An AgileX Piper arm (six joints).
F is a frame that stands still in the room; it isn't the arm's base.
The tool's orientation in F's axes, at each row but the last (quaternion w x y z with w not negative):
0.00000, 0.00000, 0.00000, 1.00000
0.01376, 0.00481, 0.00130, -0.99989
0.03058, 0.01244, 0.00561, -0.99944
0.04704, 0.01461, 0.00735, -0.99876
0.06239, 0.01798, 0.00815, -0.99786
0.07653, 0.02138, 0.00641, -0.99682
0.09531, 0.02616, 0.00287, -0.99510
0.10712, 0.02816, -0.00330, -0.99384
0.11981, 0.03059, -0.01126, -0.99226
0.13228, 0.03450, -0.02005, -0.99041
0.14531, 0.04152, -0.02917, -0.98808
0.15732, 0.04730, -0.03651, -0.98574
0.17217, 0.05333, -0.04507, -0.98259
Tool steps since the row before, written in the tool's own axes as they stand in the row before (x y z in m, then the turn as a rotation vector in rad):
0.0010, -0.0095, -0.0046, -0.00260, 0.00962, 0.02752
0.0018, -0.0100, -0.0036, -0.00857, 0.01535, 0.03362
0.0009, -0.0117, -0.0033, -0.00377, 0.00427, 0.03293
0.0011, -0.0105, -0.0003, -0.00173, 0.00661, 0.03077
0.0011, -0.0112, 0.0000, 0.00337, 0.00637, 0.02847
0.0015, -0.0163, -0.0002, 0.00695, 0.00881, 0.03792
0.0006, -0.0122, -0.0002, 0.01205, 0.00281, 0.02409
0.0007, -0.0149, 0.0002, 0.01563, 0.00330, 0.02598
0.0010, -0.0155, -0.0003, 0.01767, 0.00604, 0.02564
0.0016, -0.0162, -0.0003, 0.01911, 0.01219, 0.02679
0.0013, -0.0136, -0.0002, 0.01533, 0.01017, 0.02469
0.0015, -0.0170, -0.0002, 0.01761, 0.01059, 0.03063
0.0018, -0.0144, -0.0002, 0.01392, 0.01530, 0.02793
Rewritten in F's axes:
-0.0010, 0.0095, -0.0046, 0.00260, -0.00962, 0.02752
-0.0020, 0.0100, -0.0036, 0.00867, -0.01520, 0.03366
-0.0015, 0.0117, -0.0032, 0.00322, -0.00443, 0.03297
-0.0021, 0.0104, -0.0002, 0.00147, -0.00691, 0.03072
-0.0025, 0.0110, 0.0001, -0.00354, -0.00727, 0.02823
-0.0040, 0.0159, -0.0001, -0.00709, -0.01037, 0.03750
-0.0029, 0.0119, -0.0002, -0.01252, -0.00530, 0.02342
-0.0039, 0.0144, 0.0000, -0.01602, -0.00654, 0.02512
-0.0046, 0.0148, -0.0008, -0.01732, -0.00969, 0.02474
-0.0057, 0.0152, -0.0012, -0.01719, -0.01597, 0.02610
-0.0051, 0.0126, -0.0012, -0.01397, -0.01304, 0.02414
-0.0066, 0.0156, -0.0018, -0.01662, -0.01381, 0.02989
-0.0065, 0.0129, -0.0019, -0.01127, -0.01715, 0.02805

